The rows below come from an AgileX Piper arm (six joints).
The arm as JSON. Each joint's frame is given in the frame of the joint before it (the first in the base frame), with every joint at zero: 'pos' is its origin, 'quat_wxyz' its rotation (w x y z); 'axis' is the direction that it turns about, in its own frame. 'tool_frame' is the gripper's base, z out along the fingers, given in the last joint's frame.
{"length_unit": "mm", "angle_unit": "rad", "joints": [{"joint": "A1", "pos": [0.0, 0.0, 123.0], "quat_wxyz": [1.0, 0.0, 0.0, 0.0], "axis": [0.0, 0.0, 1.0]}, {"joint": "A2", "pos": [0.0, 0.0, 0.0], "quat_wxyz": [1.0, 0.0, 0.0, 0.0], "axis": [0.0, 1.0, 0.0]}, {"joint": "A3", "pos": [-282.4, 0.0, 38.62], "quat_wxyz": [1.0, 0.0, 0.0, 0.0], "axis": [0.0, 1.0, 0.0]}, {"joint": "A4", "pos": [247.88, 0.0, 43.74], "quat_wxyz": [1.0, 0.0, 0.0, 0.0], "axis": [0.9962, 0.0, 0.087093]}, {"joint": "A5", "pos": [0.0, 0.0, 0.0], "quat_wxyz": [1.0, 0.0, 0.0, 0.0], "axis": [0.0, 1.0, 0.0]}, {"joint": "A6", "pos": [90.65, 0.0, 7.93], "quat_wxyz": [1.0, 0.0, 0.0, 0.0], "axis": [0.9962, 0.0, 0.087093]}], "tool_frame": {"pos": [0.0, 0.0, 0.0], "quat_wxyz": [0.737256, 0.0, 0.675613, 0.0]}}
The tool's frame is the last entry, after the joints.
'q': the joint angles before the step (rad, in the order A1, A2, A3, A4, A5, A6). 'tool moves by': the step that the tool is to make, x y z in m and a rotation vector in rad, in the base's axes. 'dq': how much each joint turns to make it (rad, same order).
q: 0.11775 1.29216 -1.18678 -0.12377 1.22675 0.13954
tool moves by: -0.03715 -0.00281 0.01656 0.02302 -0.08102 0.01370
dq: 0.00000 -0.14989 0.05712 0.01879 0.00802 -0.01519
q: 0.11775 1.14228 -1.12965 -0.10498 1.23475 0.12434
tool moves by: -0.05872 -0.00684 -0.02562 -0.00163 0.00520 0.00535
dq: -0.00003 -0.22477 0.22576 0.00143 0.00377 -0.00621
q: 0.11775 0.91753 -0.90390 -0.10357 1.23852 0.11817
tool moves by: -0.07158 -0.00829 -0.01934 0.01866 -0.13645 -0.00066
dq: 0.00011 -0.33971 0.19212 0.00231 0.00996 0.00012
